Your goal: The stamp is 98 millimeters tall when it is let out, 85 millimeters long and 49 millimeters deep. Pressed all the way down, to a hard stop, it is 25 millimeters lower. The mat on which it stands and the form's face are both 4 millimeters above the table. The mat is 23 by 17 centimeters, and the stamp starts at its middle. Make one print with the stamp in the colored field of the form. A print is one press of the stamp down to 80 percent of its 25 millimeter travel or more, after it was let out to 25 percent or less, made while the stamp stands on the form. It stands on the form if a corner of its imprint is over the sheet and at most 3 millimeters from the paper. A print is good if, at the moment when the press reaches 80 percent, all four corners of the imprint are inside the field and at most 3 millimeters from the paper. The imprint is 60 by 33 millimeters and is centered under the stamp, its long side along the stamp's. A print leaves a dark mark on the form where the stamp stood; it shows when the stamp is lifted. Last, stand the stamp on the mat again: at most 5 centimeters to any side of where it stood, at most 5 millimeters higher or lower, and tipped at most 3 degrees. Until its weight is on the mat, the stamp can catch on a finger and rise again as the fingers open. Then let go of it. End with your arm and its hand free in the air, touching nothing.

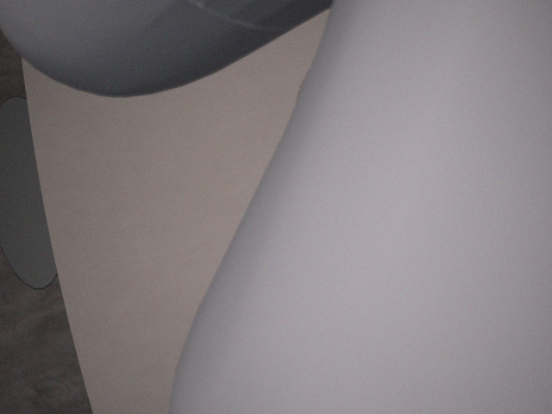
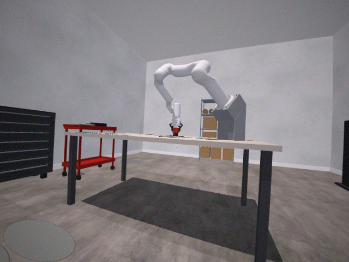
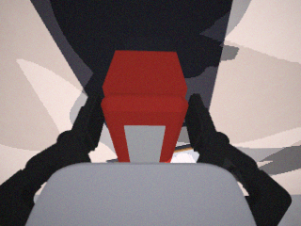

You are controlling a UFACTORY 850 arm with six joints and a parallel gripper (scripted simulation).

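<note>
My hand is 2 cm above the red stamp. From my hand the other things lie so: form (28 cm to the left, 9 cm behind, 6 cm below); then dark mat (7 cm below); then dark stamp base (5 cm below).
</note>
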